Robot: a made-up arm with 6 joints.
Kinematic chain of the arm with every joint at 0, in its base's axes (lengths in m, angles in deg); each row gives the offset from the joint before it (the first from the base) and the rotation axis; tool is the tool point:
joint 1: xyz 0 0 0.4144 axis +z
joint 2: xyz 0 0 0 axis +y
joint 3: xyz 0 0 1.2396 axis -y
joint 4: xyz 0 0 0 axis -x
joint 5: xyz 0.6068 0 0 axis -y
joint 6: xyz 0 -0.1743 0 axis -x
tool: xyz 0 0 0
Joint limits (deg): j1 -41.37..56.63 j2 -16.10..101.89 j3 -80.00..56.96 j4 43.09..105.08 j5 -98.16..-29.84 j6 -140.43..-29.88
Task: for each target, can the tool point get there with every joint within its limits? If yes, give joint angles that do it. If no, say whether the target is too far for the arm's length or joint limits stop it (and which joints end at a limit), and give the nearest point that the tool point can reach.
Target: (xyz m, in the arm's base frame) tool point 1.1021 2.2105 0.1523
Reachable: no: too far | nearest point 0.9738 1.5610 0.2178 | short by 0.665 m
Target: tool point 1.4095 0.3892 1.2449
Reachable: yes | joints 16.35 42.46 18.92 82.32 -91.93 -76.53
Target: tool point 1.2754 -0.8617 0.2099
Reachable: yes | joints -33.03 74.80 1.87 81.01 -75.29 -100.09
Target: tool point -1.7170 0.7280 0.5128
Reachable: no: joint limits stop it (at a limit: joint 1, joint 2, joint 3, joint 4) | nearest point 0.0030 0.0870 1.1345 | short by 1.938 m
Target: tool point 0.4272 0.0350 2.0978
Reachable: yes | joints 5.91 -0.94 27.74 86.98 -60.29 -91.44
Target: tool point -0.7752 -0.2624 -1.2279
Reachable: no: joint limits stop it (at a limit: joint 1, joint 2, joint 4) | nearest point 0.4735 -0.5867 -0.2430 | short by 1.623 m
